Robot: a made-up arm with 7 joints.
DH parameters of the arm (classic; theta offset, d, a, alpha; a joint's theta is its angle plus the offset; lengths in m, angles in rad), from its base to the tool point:
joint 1: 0 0.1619 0 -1.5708
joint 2: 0 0 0 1.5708
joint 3: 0 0.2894 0.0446 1.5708
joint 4: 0 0 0.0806 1.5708
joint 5: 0 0.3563 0 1.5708
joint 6: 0 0 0.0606 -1.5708
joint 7: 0 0.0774 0 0
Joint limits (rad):
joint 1: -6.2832..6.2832
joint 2: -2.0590..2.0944
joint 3: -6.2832..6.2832
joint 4: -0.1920..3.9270
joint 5: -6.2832..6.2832
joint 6: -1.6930..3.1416
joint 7: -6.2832..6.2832
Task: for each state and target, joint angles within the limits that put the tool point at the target. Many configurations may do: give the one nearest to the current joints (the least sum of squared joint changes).
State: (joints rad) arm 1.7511 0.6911 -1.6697 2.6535 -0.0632 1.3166 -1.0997
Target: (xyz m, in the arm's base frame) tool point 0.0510 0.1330 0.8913
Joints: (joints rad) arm 1.8082 0.1829 -1.7419 2.9541 -0.0970 1.0219 -1.0997
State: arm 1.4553 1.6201 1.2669 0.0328 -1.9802 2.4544 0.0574
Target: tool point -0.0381 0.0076 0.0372
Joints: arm 1.3449 1.2609 1.0835 -0.1791 -1.8238 2.6664 0.0574
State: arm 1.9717 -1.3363 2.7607 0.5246 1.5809 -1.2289 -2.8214
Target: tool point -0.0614 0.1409 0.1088
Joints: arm 1.1322 -1.7083 2.8918 -0.0646 1.6506 -0.6763 -2.8214
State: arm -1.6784 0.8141 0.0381 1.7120 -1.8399 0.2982 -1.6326
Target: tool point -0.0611 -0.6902 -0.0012
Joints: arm -1.6962 1.2368 0.0135 2.1508 -1.7997 0.4477 -1.6326
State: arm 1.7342 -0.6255 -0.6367 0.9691 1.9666 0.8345 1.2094
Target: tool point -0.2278 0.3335 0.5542
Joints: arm 2.1934 -0.3080 -0.0661 1.2893 1.9803 0.9324 1.2094
